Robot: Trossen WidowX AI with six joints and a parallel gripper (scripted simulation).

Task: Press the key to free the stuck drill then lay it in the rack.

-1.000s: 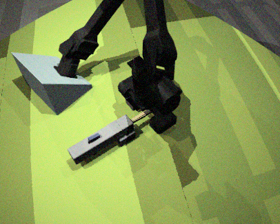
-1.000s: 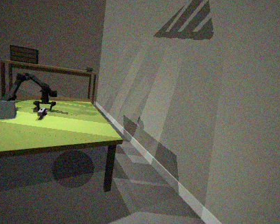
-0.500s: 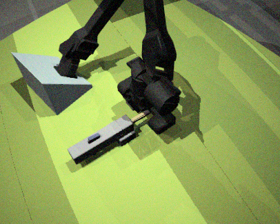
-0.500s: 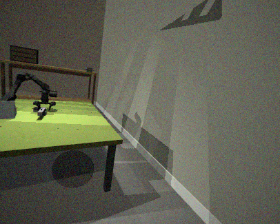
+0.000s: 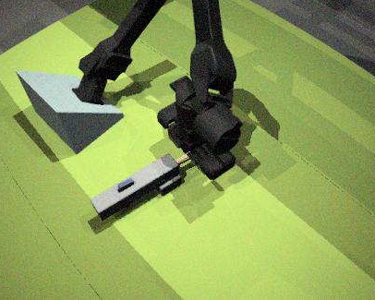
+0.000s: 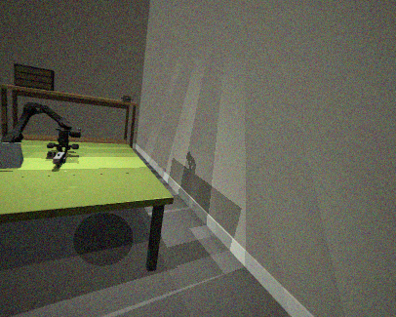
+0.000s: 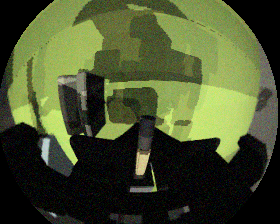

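Now: the drill 40 mm to the right of my gripper tip and 40 mm above it. The rest, counted from my gripper tip: rack 80 mm behind, 30 mm to the left, 10 mm above; then blue key 170 mm to the right, 40 mm above; then long grey housing 140 mm to the right, 30 mm above.
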